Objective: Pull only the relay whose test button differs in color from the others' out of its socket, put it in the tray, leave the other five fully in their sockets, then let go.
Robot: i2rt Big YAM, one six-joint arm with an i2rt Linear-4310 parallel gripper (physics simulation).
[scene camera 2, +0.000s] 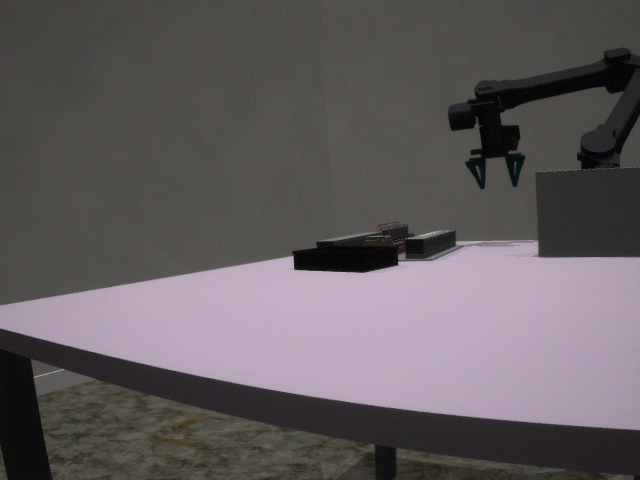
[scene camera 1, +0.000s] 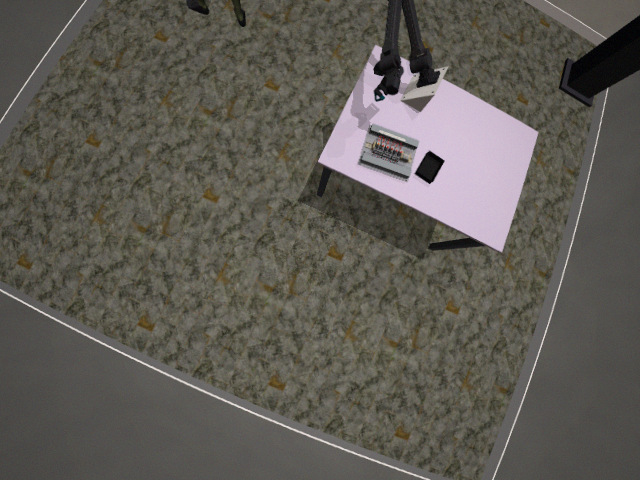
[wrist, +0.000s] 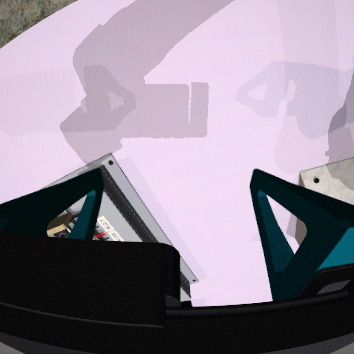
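Note:
The relays stand in a row in the middle of a grey panel. They are too small to count or to tell their test button colors. In the wrist view the left finger and the gripper body hide most of the row; some red parts show. The black tray sits beside the panel, slightly apart, and looks empty in the first scene view. It does not show in the wrist view. My gripper is open and empty, pointing down high above the table, off to the arm's side of the panel.
The arm stands on a pale box-shaped base at the table's edge. Grey ducts rise along two sides of the panel, flanking the relay row. The pink table ends close behind the panel. A black column stands away from the table.

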